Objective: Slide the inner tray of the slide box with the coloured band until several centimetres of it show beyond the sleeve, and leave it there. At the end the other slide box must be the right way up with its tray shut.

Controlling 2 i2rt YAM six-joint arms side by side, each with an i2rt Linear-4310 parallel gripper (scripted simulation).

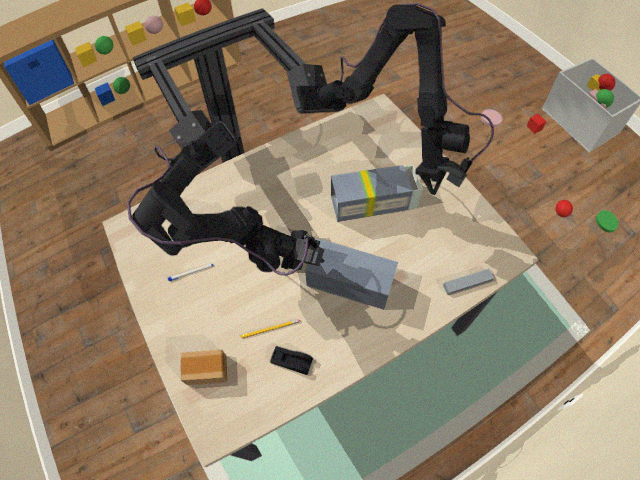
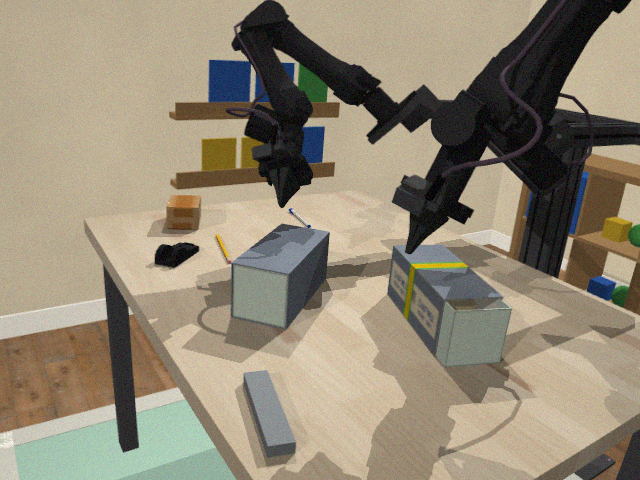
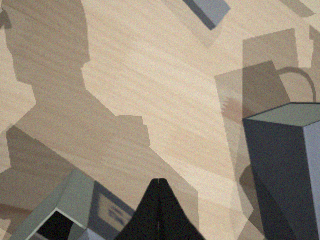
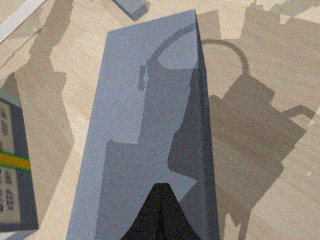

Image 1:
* left gripper: 433, 194
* black object: 286, 358
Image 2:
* right gripper: 280, 206
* grey bar: 275, 432
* black object: 182, 251
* pale tray: 469, 337
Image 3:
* left gripper: 158, 188
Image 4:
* right gripper: 161, 193
